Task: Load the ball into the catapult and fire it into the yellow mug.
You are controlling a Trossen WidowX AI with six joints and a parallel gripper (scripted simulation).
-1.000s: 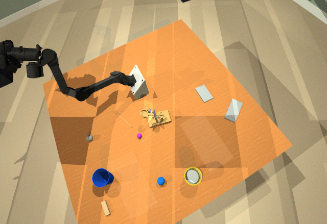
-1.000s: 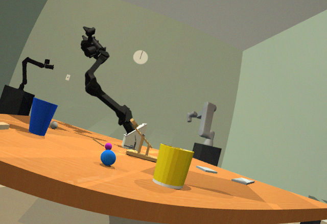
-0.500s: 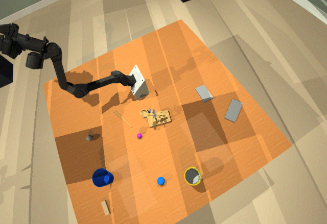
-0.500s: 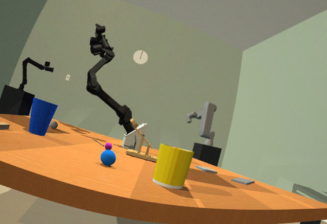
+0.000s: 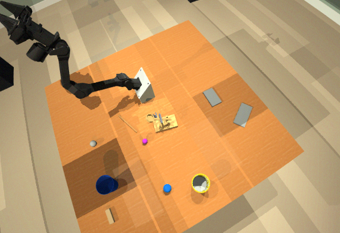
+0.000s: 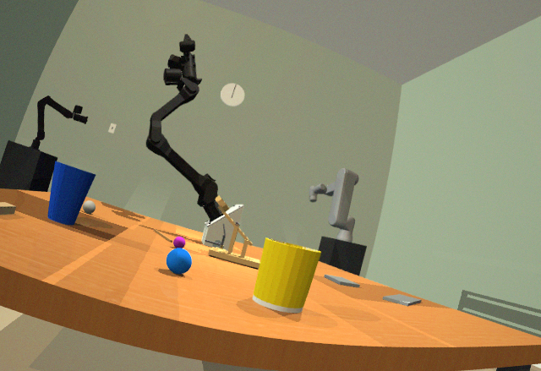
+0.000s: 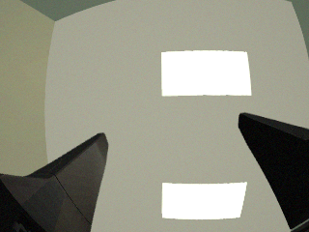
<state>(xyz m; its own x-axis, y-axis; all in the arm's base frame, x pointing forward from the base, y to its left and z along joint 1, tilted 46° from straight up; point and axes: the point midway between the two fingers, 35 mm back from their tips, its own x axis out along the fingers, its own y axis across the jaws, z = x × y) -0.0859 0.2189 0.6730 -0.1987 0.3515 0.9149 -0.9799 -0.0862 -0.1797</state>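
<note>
Right now the wooden catapult is 690 mm below my gripper tip, 370 mm to the left of it and 330 mm ahead of it. From my gripper tip the other things lie so: thin stick: 760 mm below, 250 mm ahead, 180 mm to the left; then grey ball: 740 mm below, 280 mm ahead, 60 mm to the right; then magenta ball: 750 mm below, 410 mm ahead, 240 mm to the left.
</note>
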